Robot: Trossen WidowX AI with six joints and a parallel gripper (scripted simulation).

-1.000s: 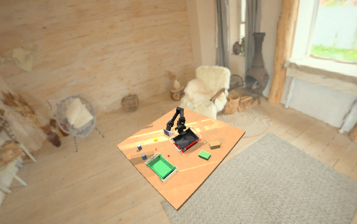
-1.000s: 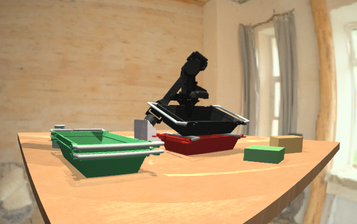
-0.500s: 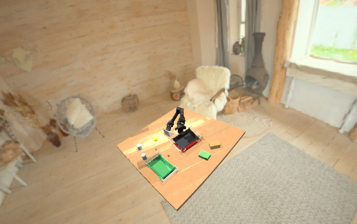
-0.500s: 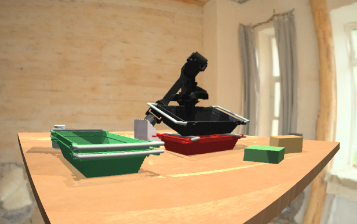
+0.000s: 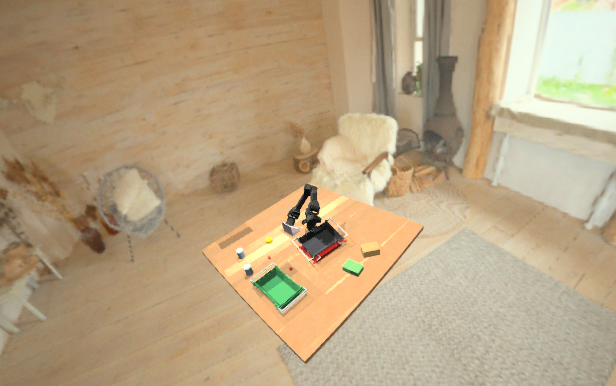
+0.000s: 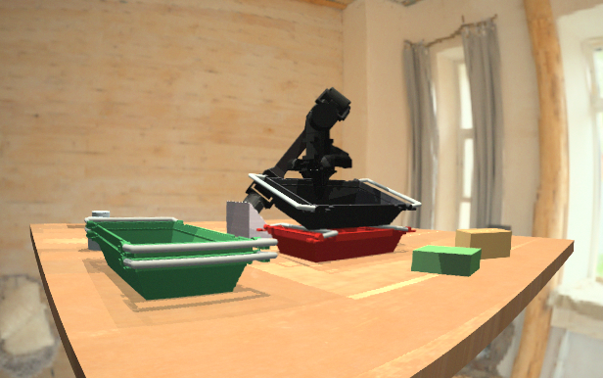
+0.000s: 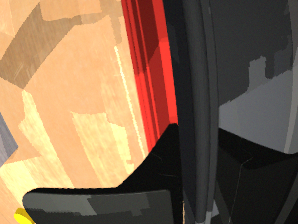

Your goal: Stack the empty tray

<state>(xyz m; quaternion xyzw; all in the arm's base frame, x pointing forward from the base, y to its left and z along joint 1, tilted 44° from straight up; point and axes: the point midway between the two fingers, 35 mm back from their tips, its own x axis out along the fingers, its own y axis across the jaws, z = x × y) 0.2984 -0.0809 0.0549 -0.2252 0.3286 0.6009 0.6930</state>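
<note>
Now: the black tray 8 cm ahead of my gripper tip, 2 cm to the right of it and 1 cm above it. The rest, counted from my gripper tip: tan block 37 cm ahead, 17 cm to the left, 9 cm below; then green block 36 cm ahead, 3 cm to the right, 10 cm below.
</note>
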